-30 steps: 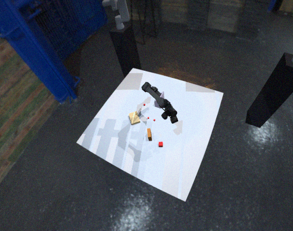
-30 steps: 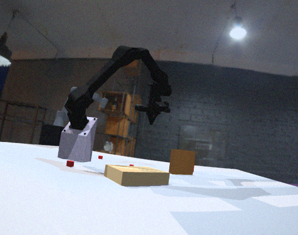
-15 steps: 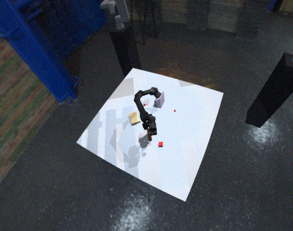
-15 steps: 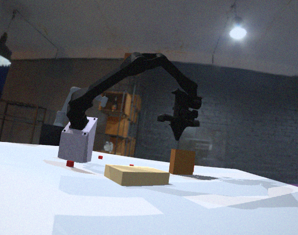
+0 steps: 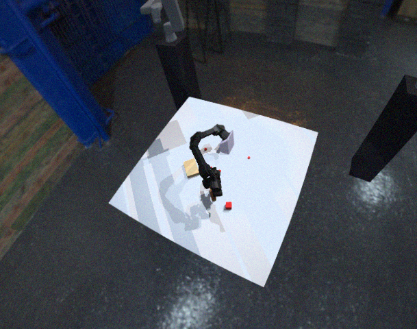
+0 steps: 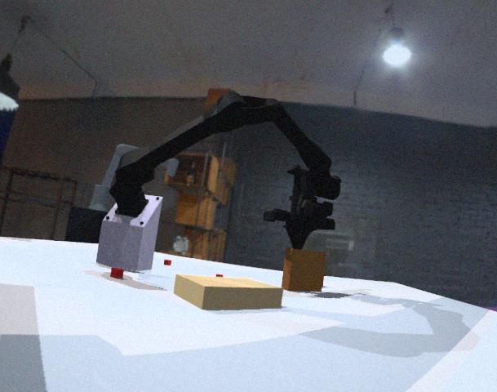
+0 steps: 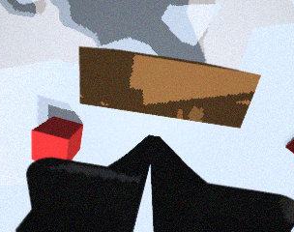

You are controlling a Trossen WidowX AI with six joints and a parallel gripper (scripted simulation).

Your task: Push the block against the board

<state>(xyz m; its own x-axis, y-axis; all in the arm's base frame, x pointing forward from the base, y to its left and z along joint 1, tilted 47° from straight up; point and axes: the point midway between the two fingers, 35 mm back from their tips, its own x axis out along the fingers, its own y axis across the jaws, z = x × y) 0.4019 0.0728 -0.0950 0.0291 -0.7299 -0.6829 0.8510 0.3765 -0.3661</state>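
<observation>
My gripper tip is now 2 cm short of the orange square block, 3 cm to the left of it and 4 cm above it. From my gripper tip the other things lie so: tan board 10 cm behind, 29 cm to the right, 7 cm below.
</observation>
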